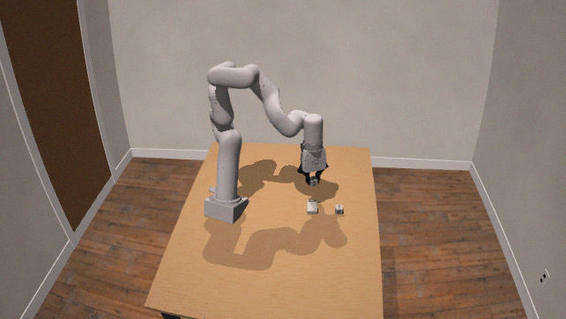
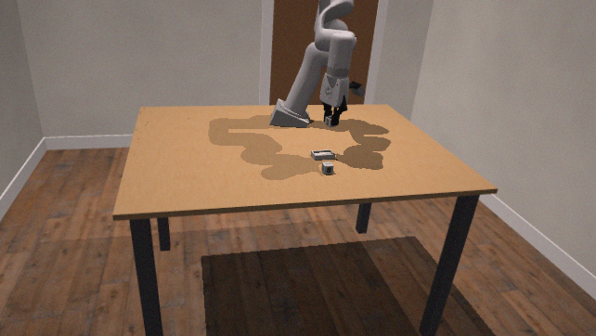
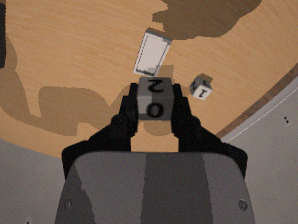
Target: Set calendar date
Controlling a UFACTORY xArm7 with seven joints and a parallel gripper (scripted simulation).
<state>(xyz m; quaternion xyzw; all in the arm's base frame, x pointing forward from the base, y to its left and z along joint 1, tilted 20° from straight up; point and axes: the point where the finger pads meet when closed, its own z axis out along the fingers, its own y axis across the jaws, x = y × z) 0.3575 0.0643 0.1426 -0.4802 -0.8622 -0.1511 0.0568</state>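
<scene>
My hand is 2 cm to the left of the grey calendar tray and 14 cm above it.
</scene>
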